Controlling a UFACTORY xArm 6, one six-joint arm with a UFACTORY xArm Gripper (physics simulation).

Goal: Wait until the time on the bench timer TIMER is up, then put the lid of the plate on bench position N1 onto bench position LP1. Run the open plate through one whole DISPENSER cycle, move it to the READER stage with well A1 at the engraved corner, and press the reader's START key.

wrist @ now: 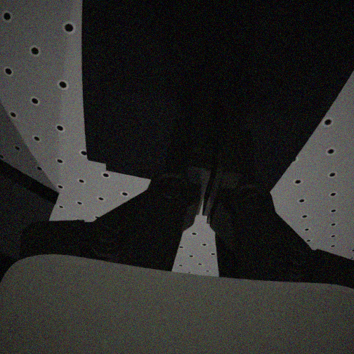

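My gripper [210,119] is shut, its dark fingertips together near the middle of the wrist view with no thing seen between them. A large, nearly black boxy shape [185,90] fills the upper middle, behind or below the fingertips. It is too dark to tell which device it is, or whether the fingertips touch it. The timer, the plate, its lid and positions N1 and LP1 cannot be made out. No lit display or readable key shows.
A grey bench top with rows of holes [47,107] shows at the left, at the right and through the gap between the finger linkages. A dark band [30,182] crosses the far left edge. The pale gripper housing [175,315] fills the bottom.
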